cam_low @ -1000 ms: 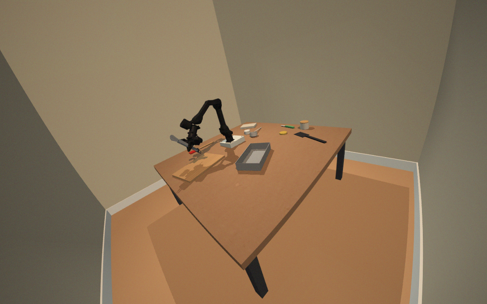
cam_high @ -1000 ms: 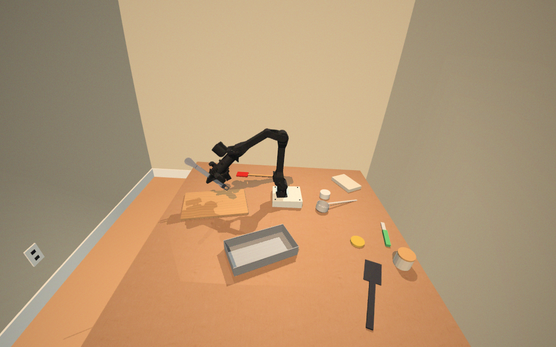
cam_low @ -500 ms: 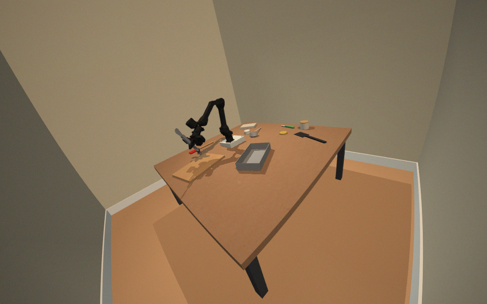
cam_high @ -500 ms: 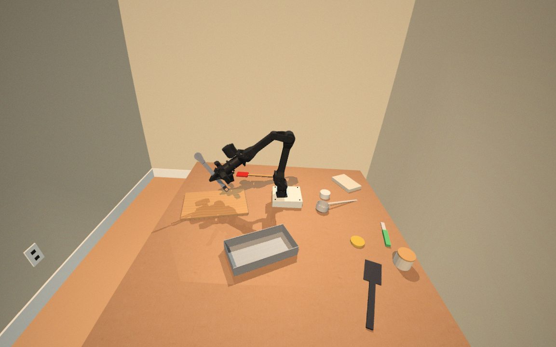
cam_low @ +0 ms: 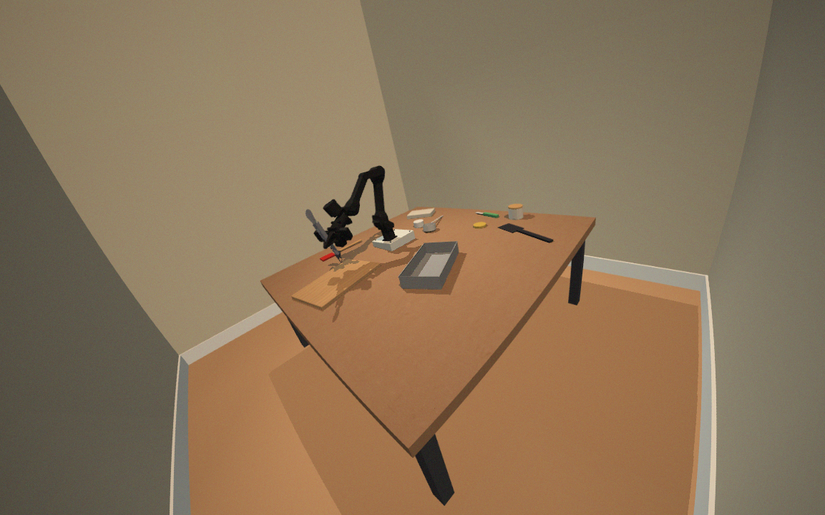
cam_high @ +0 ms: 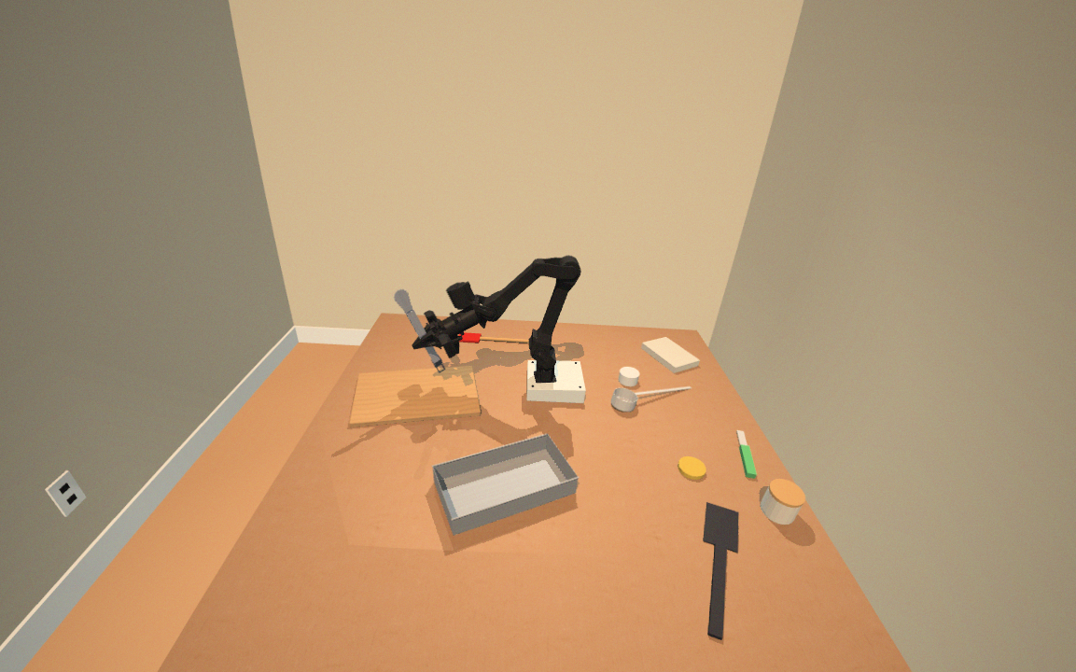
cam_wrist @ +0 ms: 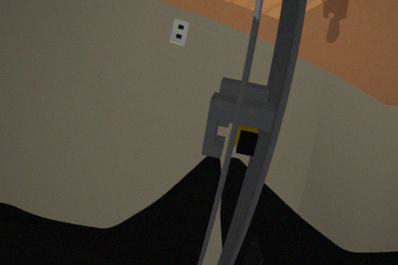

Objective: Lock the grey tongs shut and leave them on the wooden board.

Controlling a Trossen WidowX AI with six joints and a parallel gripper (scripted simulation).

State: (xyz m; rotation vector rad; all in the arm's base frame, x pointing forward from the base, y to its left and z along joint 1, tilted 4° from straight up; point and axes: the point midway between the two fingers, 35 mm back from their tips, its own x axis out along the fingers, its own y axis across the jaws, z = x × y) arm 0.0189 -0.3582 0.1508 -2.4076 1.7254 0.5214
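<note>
My gripper tip is now 160 mm above the wooden board. Also, from my gripper tip: yellow disc 730 mm to the left, 350 mm ahead, 160 mm below; then grey roasting tin 370 mm ahead, 240 mm to the left, 140 mm below; then red-handled spatula 320 mm behind, 230 mm to the left, 160 mm below.
</note>
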